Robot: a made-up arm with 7 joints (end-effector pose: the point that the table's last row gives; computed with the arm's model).
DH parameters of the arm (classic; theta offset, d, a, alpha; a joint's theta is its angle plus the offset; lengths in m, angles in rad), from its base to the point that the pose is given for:
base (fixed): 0 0.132 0 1.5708
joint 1: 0 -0.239 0.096 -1.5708
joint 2: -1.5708 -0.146 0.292 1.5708
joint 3: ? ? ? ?
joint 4: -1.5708 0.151 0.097 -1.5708
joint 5: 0 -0.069 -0.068 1.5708
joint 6: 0 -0.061 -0.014 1.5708
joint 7: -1.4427 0 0.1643 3.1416
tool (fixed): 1.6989 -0.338 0 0
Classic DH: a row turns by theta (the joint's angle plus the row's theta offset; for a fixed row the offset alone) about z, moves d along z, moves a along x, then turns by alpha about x.
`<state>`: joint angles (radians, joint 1 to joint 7).
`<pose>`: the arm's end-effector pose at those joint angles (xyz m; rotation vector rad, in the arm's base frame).
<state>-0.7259 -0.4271 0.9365 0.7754 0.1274 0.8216 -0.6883</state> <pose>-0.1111 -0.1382 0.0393 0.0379 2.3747 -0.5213</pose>
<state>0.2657 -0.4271 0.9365 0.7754 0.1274 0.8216 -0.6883</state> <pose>0.0168 -0.1382 -0.0117 0.2378 1.4033 -0.3724</pose>
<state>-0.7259 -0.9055 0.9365 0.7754 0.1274 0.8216 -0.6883</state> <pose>-0.2311 -0.0417 0.1458 0.3226 2.2658 -1.0619</pose>
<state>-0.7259 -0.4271 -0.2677 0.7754 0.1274 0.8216 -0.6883</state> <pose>-0.1553 -0.0823 -0.0488 1.2657 1.8630 0.1795</pose>
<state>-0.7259 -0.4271 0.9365 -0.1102 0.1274 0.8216 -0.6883</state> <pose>-0.1012 -0.4266 -0.1685 -0.4385 1.8210 0.1711</pose>
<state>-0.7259 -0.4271 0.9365 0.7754 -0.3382 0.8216 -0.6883</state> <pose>-0.1354 -0.0356 0.0438 -0.2675 2.0962 -0.9379</pose>
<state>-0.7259 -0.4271 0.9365 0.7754 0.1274 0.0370 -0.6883</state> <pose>-0.1482 -0.3430 -0.1324 -0.3026 1.8405 0.0751</pose>
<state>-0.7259 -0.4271 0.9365 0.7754 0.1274 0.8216 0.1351</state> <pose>-0.0144 -0.0633 0.0876 -0.9672 2.3150 -0.8858</pose>
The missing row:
joint 3: 1.5708 -0.44 0.061 -1.5708
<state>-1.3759 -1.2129 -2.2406 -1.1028 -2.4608 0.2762 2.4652</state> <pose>0.0371 -0.6080 0.0634 -0.8491 -0.9112 -0.7400</pose>
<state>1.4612 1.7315 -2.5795 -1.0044 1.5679 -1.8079 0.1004</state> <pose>0.0798 0.8849 0.9754 -2.7018 1.1682 -0.3948</pose>
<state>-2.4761 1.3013 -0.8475 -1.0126 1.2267 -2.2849 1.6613</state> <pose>0.0163 0.6526 -0.3002 -1.1618 0.2844 2.3523</pose>
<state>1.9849 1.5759 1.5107 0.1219 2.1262 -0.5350 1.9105</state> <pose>0.0952 0.4568 0.9529 -2.0710 -1.8374 -0.2209</pose>
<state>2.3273 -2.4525 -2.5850 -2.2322 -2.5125 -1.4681 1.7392</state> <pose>0.5402 -0.1956 -0.3228 -0.9981 1.2673 1.1588</pose>
